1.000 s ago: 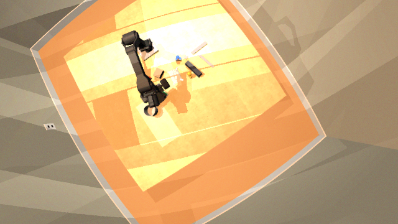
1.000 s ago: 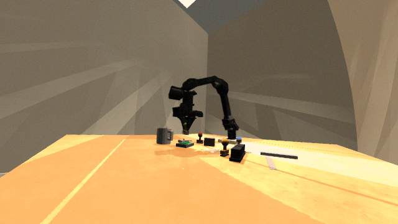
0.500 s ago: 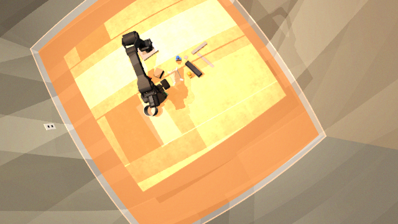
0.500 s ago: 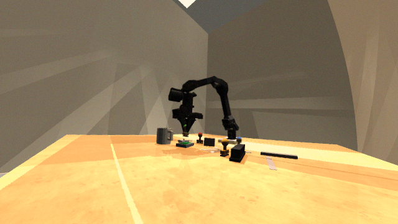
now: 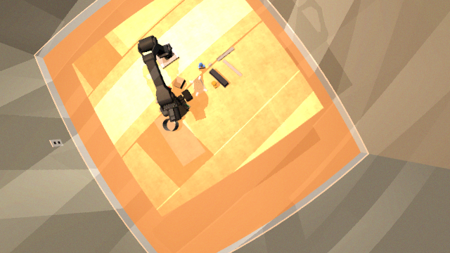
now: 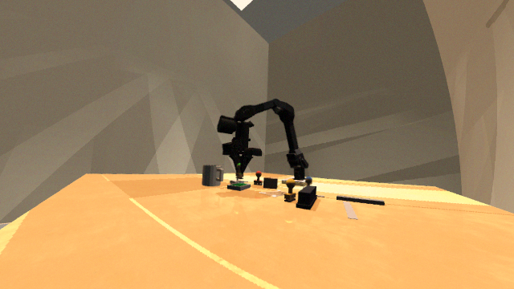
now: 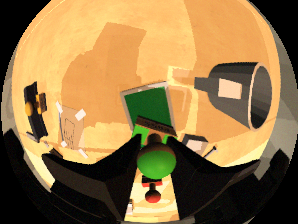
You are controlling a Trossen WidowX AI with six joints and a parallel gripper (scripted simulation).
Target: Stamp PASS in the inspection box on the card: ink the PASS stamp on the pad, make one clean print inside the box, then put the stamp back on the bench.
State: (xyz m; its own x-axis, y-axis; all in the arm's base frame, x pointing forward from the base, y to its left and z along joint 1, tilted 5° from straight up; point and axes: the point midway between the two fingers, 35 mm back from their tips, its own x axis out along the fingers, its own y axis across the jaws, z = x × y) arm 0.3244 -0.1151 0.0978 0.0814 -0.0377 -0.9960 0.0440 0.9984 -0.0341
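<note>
Now: the green ink pad 60 mm below my gripper tip. From my gripper tip the other things lie so: green-knobbed stamp right at my gripper tip; then mug 100 mm to the right, 60 mm ahead, 30 mm below; then red-knobbed stamp 140 mm behind, 40 mm below, 10 mm to the right.
</note>
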